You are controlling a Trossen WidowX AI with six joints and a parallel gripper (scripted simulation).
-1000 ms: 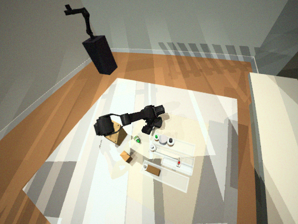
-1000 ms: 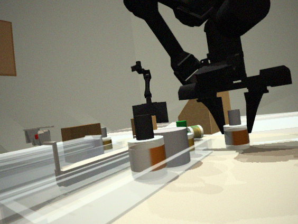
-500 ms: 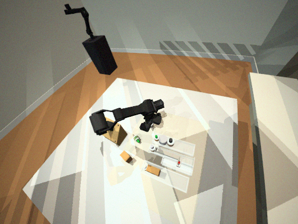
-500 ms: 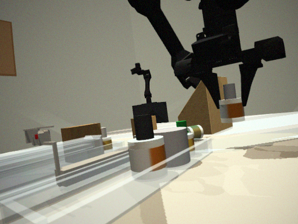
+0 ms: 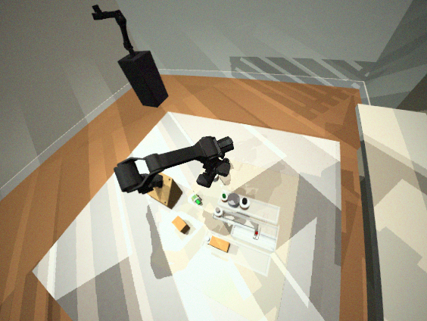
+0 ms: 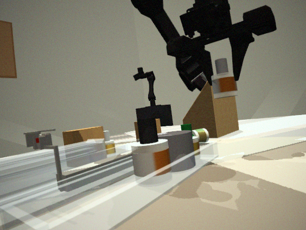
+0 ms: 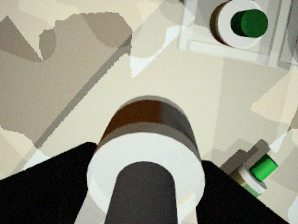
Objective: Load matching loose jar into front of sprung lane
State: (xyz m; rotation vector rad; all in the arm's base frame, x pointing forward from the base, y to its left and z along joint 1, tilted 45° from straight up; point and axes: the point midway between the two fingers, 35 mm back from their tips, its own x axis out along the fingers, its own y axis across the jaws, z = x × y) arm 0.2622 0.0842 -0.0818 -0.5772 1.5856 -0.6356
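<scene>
The grey cylinder lies 11 cm ahead of my gripper tip, 5 cm to the right of it and 10 cm below it. From my gripper tip the other things lie so: pusher plate: 18 cm ahead, 16 cm to the right, 7 cm below; then clear sprung lane: 22 cm ahead, 15 cm to the right, 10 cm below; then brown block: 13 cm ahead, 26 cm to the right, 8 cm below.
</scene>
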